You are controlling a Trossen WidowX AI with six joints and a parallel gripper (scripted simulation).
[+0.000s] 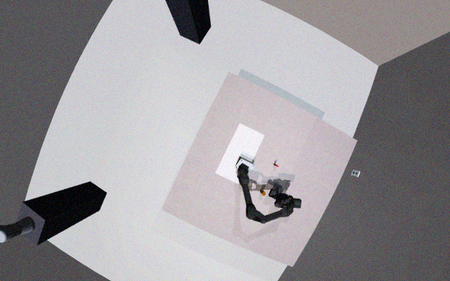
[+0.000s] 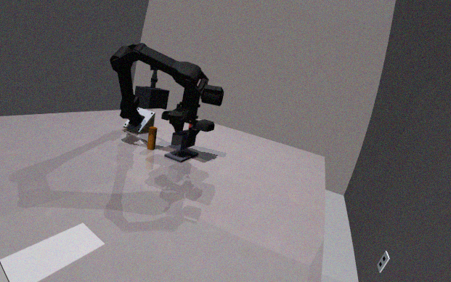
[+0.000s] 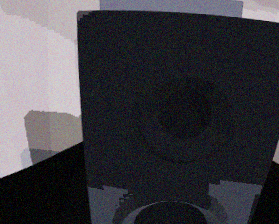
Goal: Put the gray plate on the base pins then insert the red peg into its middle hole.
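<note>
Right now the base is 4 cm below my gripper tip. Round my gripper tip: orange cylinder 11 cm behind, 5 cm to the right; red peg 12 cm behind, 19 cm to the left; gray plate 3 cm above.
</note>
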